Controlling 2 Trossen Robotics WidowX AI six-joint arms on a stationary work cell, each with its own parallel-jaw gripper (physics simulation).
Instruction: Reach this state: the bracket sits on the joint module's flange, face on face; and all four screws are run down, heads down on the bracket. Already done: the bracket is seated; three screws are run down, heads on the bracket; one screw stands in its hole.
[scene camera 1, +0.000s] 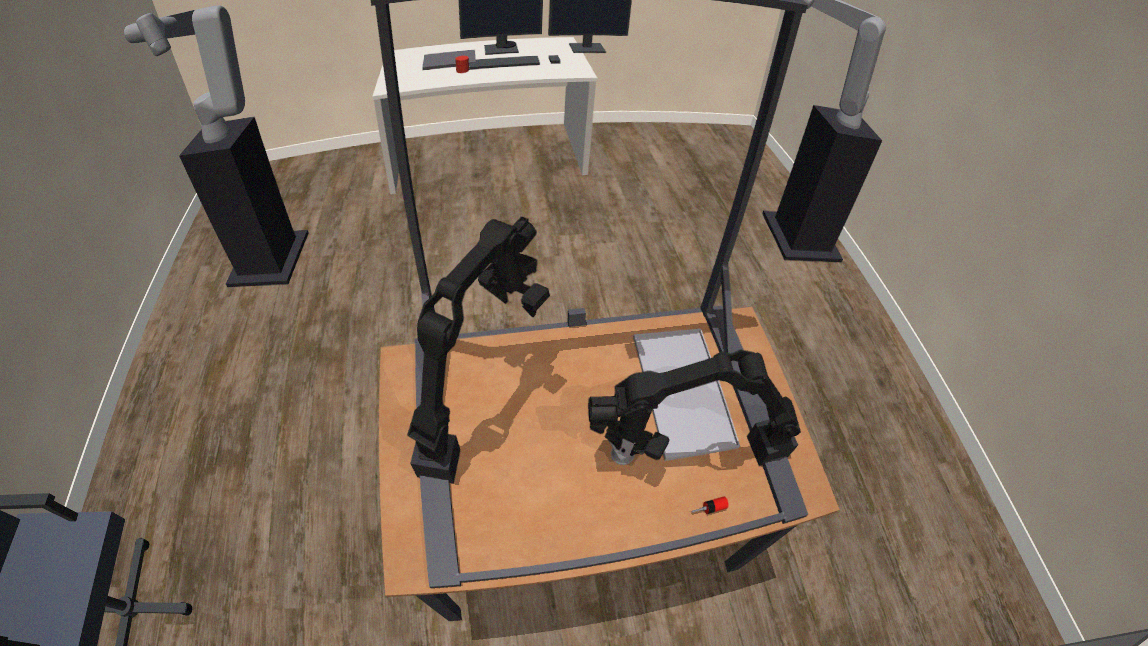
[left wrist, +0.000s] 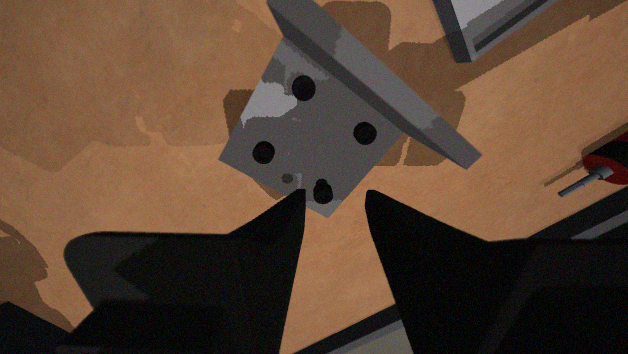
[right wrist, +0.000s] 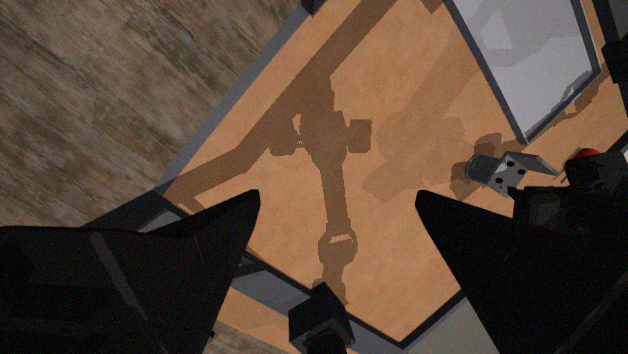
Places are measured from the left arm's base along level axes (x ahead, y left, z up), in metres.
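Pixels of known places: left gripper, fingertip midpoint: (scene camera 1: 625, 451) (left wrist: 335, 197) (right wrist: 516, 190); right gripper, fingertip midpoint: (scene camera 1: 519, 309) (right wrist: 337, 197); left arm's base, link origin: (scene camera 1: 777, 434); right arm's base, link origin: (scene camera 1: 433, 449) (right wrist: 323, 342).
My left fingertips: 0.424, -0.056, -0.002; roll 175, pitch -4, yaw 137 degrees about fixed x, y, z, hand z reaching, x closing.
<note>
For each thing: its top centre in the pictures, then the offset to it from my left fingertips, as dx, dy, dz.
- joint module, top centre: (right wrist: 507, 175) -0.010, -0.028, -0.012
- fourth screw, top centre: (left wrist: 323, 196) +0.003, -0.006, +0.002
- black screwdriver, top centre: (scene camera 1: 710, 504) (right wrist: 585, 169) -0.185, +0.185, -0.041
- pale tray, top centre: (scene camera 1: 685, 388) (right wrist: 531, 20) -0.242, -0.183, -0.060
The grey bracket (scene camera 1: 625, 445) (left wrist: 320, 117) (right wrist: 509, 176) sits on the joint module (right wrist: 477, 168), its upright plate to one side. Three dark screw heads (left wrist: 303, 88) (left wrist: 365, 133) (left wrist: 263, 152) lie on its face. The fourth screw (left wrist: 322, 194) stands in the hole nearest my left gripper and looks taller. My left gripper (left wrist: 335, 197) is part open and empty, its fingertips close by the bracket's near corner, the screw just beyond the gap. Its left fingertip overlaps the bracket's edge in the left wrist view. My right gripper (right wrist: 337, 197) is wide open and empty, high over the table's back.
A red and black screwdriver (scene camera 1: 714, 504) (left wrist: 605, 162) lies near the table's front right. A pale tray (scene camera 1: 698, 429) (left wrist: 462, 45) (right wrist: 545, 65) lies behind and right of the bracket, partly under the left arm. Dark frame rails (scene camera 1: 626, 550) run along the table edges.
</note>
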